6 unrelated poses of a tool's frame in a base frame.
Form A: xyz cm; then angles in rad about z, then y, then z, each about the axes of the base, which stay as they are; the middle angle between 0 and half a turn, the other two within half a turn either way.
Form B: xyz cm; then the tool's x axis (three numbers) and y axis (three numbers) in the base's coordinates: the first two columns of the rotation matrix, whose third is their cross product. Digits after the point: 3 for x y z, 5 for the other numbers.
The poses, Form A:
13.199, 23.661, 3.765, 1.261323, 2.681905, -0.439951
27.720, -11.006, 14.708, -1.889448, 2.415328, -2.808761
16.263, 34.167, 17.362, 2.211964, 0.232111, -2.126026
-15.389, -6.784, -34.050, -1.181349, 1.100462, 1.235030
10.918, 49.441, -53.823, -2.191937, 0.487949, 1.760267
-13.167, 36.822, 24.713, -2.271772, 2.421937, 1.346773
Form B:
13.199, 23.661, 3.765, 0.15871, 0.97803, -0.13512, 0.90204, -0.08800, 0.42259
27.720, -11.006, 14.708, -0.53165, 0.82101, 0.20805, 0.56870, 0.52807, -0.63065
16.263, 34.167, 17.362, 0.98785, 0.07220, 0.13759, -0.09716, 0.97805, 0.18435
-15.389, -6.784, -34.050, 0.93015, -0.14236, -0.33845, -0.22034, 0.52094, -0.82467
10.918, 49.441, -53.823, 0.89548, -0.35169, 0.27283, 0.43626, 0.81506, -0.38125
-13.167, 36.822, 24.713, 0.85287, 0.30314, 0.42511, 0.50117, -0.70363, -0.50371

